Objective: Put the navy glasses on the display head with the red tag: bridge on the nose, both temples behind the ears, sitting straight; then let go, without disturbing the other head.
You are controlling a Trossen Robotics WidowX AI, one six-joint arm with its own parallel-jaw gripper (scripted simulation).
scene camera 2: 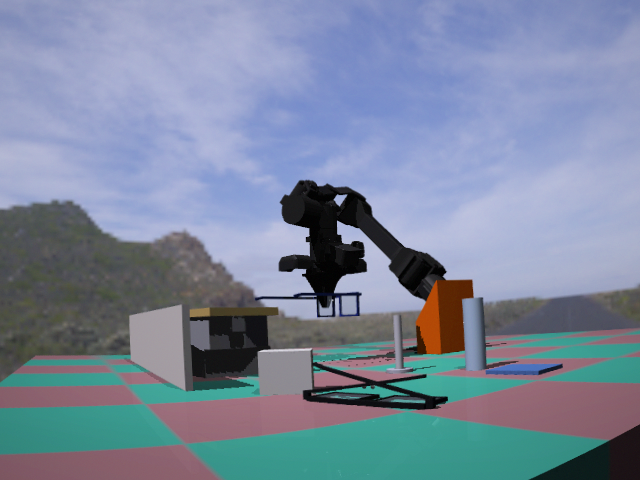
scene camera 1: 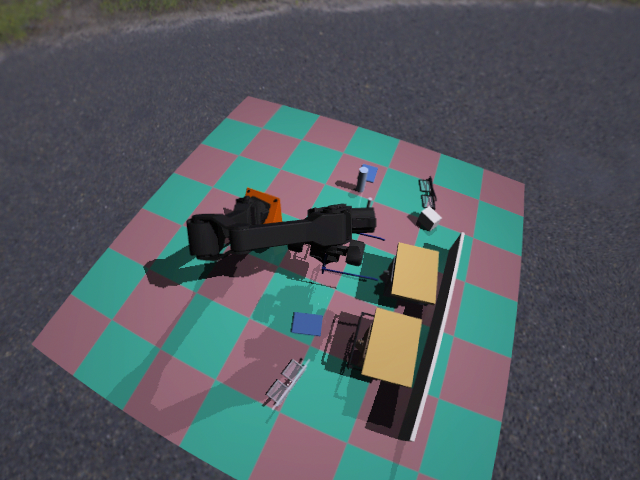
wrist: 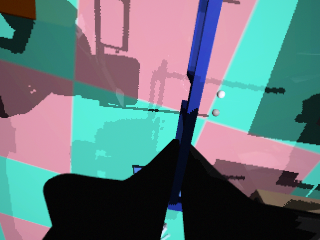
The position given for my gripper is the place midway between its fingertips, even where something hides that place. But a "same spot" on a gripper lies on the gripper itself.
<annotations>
my gripper: scene camera 2; scene camera 1 325,262; wrist
same spot on my gripper: [wrist: 71,199] = [scene camera 2: 344,275]
</annotations>
